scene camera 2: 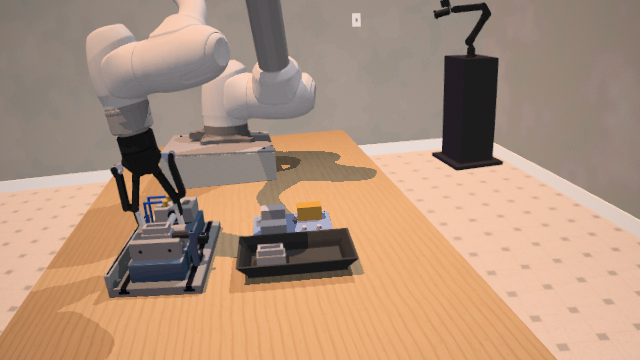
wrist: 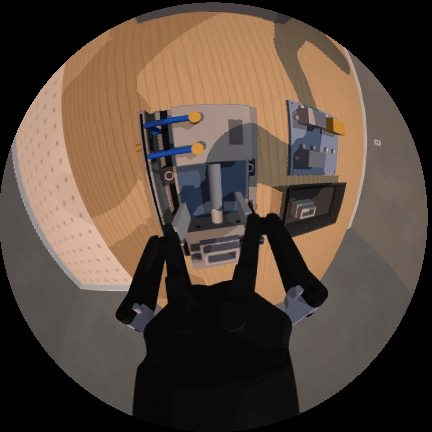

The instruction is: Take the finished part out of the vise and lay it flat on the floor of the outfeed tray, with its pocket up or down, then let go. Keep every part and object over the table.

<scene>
my gripper: scene camera 2; wrist
same spot on my gripper: [scene camera 2: 169, 157] = [wrist: 304, 316]
</scene>
